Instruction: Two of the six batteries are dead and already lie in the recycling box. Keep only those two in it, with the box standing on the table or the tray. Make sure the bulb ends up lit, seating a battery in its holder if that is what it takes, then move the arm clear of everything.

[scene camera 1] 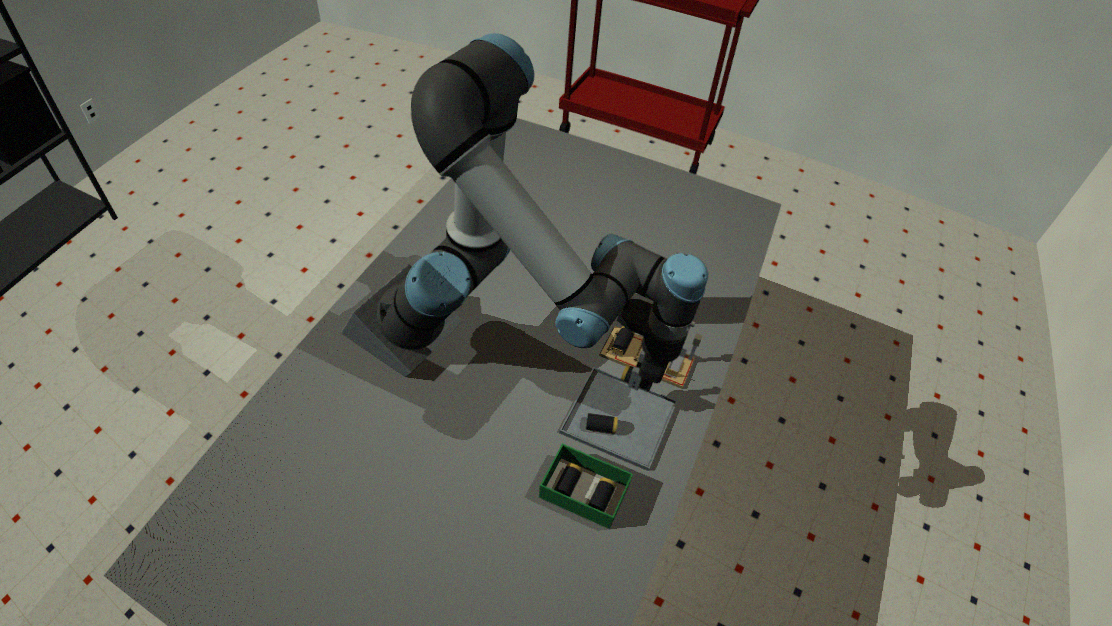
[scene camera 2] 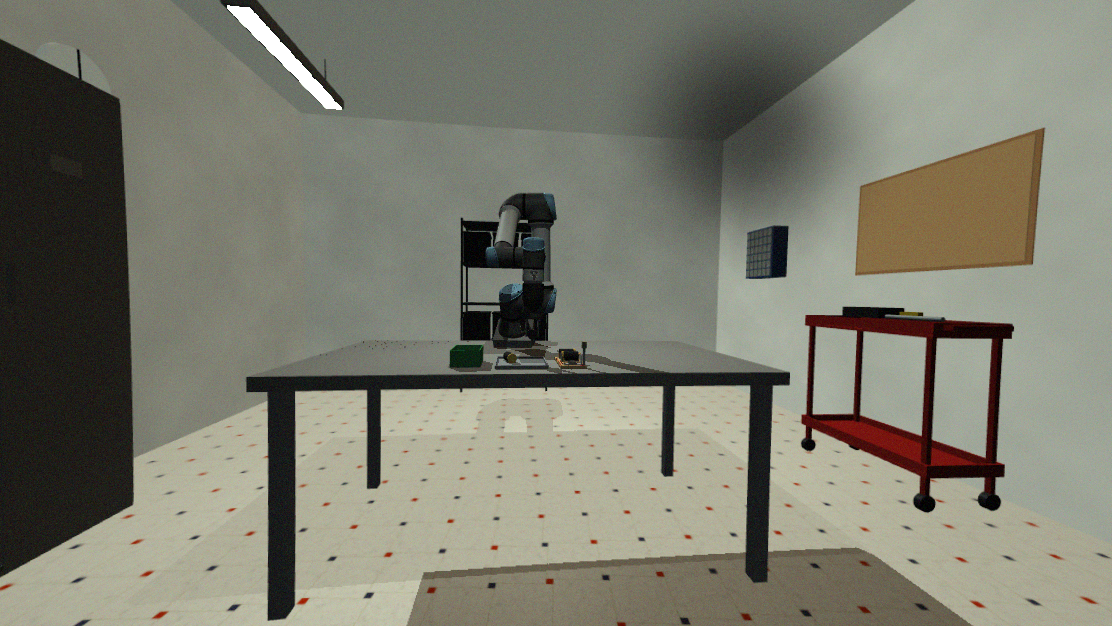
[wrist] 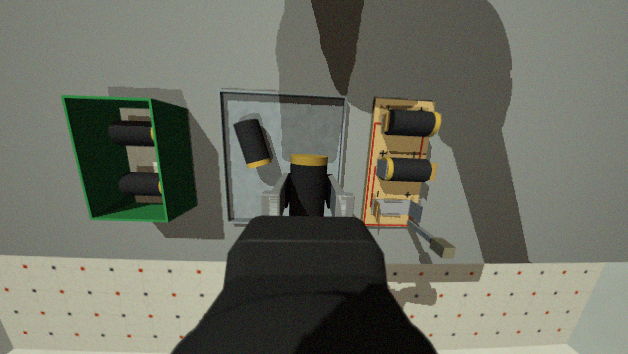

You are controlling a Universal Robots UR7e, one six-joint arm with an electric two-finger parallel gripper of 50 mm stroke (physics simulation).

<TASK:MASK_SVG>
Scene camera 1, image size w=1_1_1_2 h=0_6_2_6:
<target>gripper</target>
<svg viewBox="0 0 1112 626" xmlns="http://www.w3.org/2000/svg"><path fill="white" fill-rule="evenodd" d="M684 343L678 347L665 348L655 344L650 338L643 336L643 349L641 350L636 367L634 366L628 387L638 391L642 378L654 383L660 383L668 363L680 355Z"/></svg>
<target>green recycling box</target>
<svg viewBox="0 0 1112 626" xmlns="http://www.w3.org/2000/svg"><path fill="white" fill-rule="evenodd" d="M562 443L540 484L539 498L610 530L633 474ZM601 478L608 478L616 484L605 512L588 505ZM573 463L578 465L583 472L571 496L568 497L554 489L566 465Z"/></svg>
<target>grey tray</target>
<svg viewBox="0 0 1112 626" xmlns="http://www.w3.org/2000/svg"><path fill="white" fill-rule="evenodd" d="M593 367L559 433L649 471L677 400L652 390L646 391L642 388L639 388L638 391L628 387L629 383L622 381L620 377ZM588 413L618 417L616 433L587 430Z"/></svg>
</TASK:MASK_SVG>
